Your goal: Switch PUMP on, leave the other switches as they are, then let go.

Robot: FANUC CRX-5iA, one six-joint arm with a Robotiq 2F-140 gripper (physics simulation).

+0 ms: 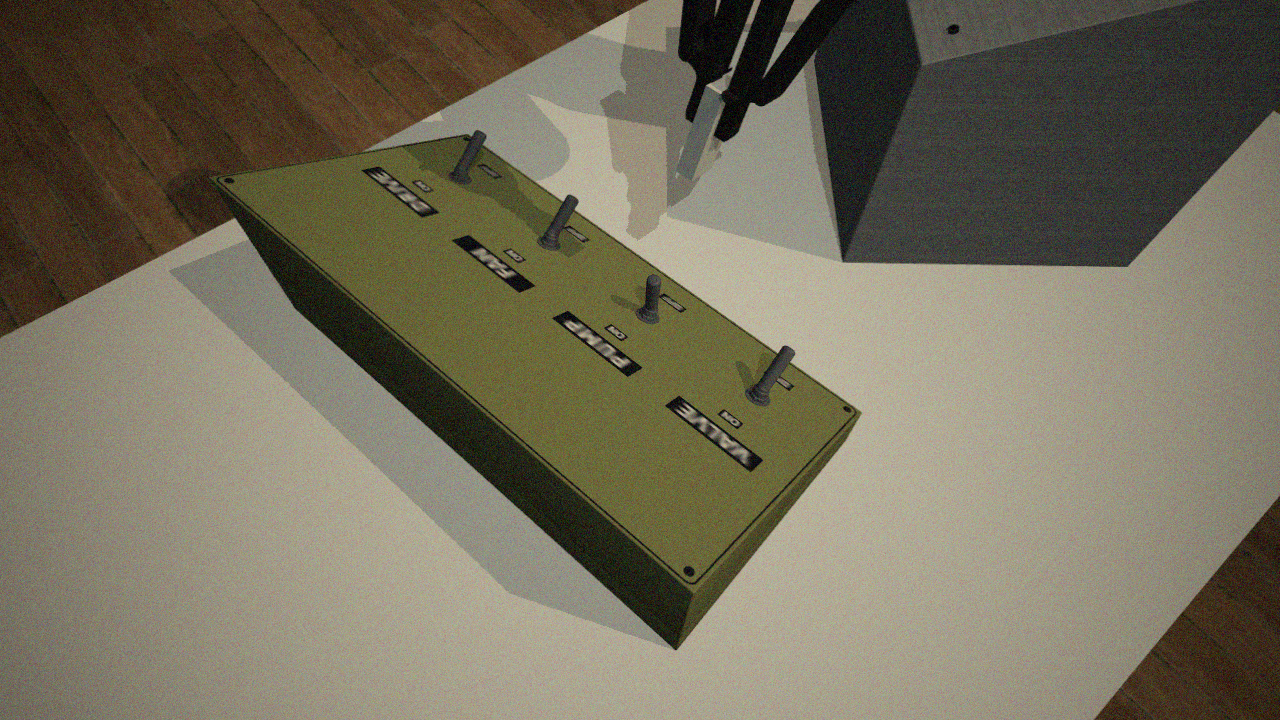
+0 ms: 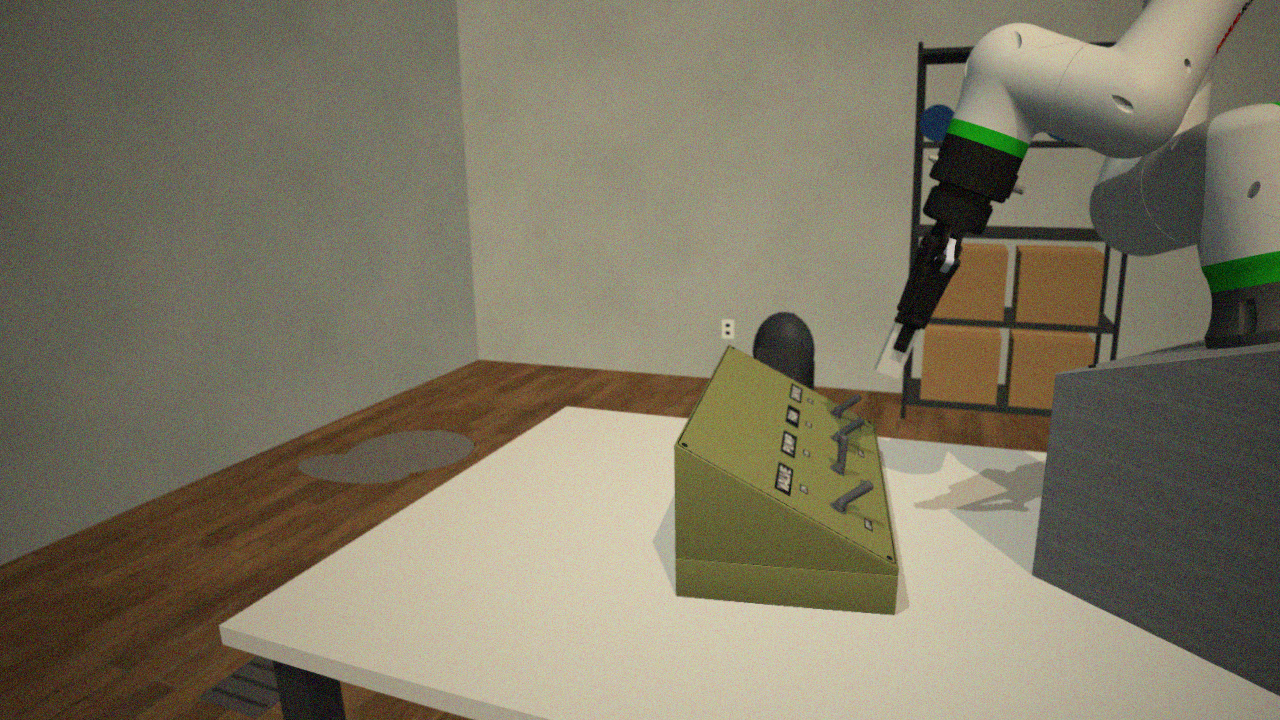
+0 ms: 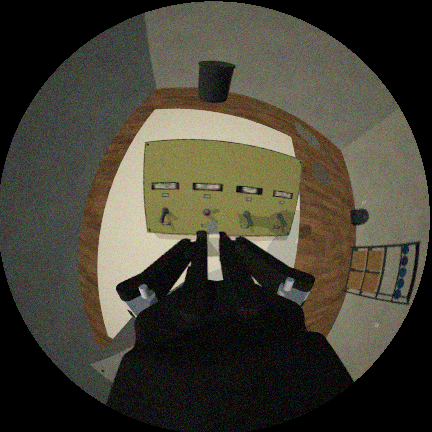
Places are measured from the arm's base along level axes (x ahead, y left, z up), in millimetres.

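Pixels of known places: gripper, fingertip midpoint: [image 1: 694,169] [image 2: 886,373] [image 3: 211,229].
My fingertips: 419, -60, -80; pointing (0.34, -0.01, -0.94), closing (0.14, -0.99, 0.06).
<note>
For each thing: its top centre in the pictures, then the offset to it from my fingertips, as dx, dy, dz. Level surfaces: height alone.
- PUMP lever, top centre: [image 1: 653,279] [image 2: 843,435] [image 3: 206,210] +50, +10, -84
- VALVE lever, top centre: [image 1: 778,360] [image 2: 855,480] [image 3: 160,214] +26, +129, -96
- FAN lever, top centre: [image 1: 559,205] [image 2: 850,416] [image 3: 250,218] +47, -111, -96
- DRIVE lever, top centre: [image 1: 467,139] [image 2: 848,393] [image 3: 285,219] +57, -230, -96
- white table, surface height: dz -228
The olive switch panel [image 1: 447,313] [image 2: 769,528] [image 3: 220,160] carries labelled levers. The PUMP lever [image 1: 650,300] [image 2: 842,454] [image 3: 206,212] stands more upright than the others, tipped toward its ON mark. The VALVE lever [image 1: 771,376] [image 2: 853,496] [image 3: 165,216], FAN lever [image 1: 558,222] [image 3: 247,218] and DRIVE lever [image 1: 469,156] [image 2: 846,405] [image 3: 282,220] lean toward their OFF marks. My gripper [image 1: 702,134] [image 2: 892,351] [image 3: 211,229] is shut with nothing between its fingers. It hangs above and off the panel's low edge, apart from every lever.
The panel sits on a white table [image 1: 984,447] [image 2: 537,501]. A large grey block [image 1: 1011,161] [image 2: 1154,483] stands beside the table under the arm's base. A shelf rack [image 2: 916,179] with cardboard boxes stands by the back wall. A dark bin [image 3: 215,82] is beyond the table.
</note>
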